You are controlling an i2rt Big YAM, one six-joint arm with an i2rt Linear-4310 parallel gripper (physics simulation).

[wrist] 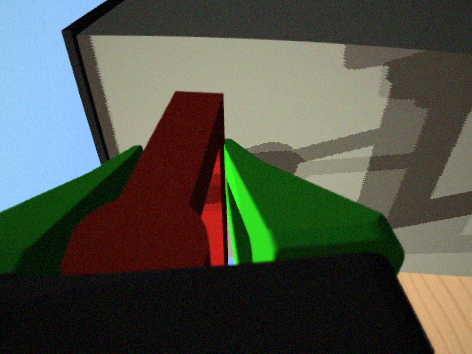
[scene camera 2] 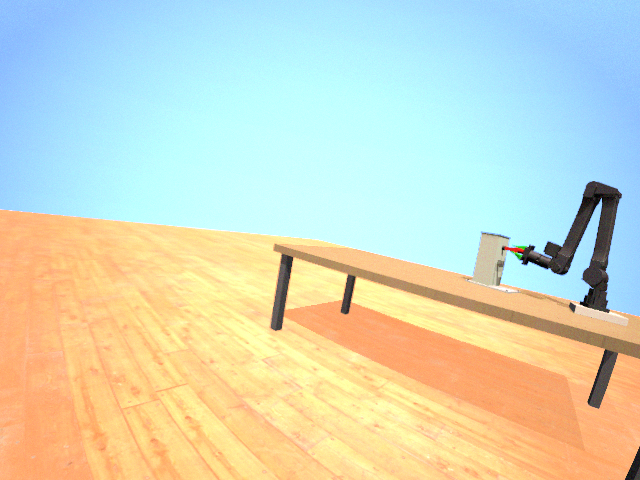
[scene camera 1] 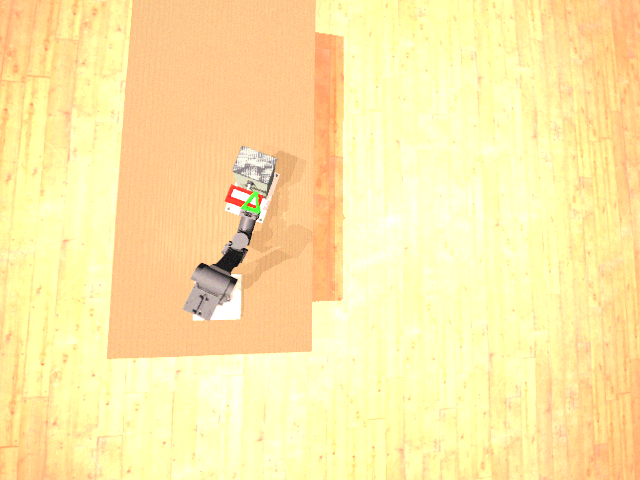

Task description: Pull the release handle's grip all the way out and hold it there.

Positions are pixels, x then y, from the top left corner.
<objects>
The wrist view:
gripper: 184,158
red release handle grip: 172,213
</objects>
